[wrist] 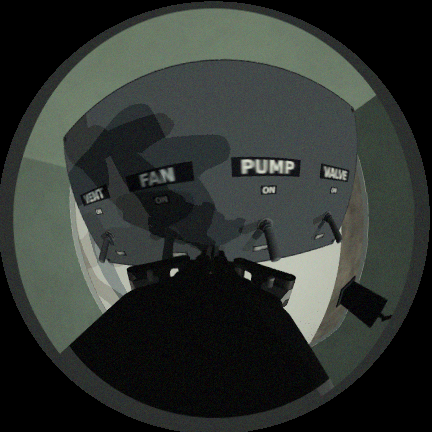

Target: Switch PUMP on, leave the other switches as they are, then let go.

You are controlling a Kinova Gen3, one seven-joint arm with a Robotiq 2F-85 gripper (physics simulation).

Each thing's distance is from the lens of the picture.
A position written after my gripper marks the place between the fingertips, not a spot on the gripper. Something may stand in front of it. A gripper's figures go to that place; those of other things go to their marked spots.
my gripper point(212, 253): 0.17 m
dark grey switch panel point(211, 151): 0.12 m
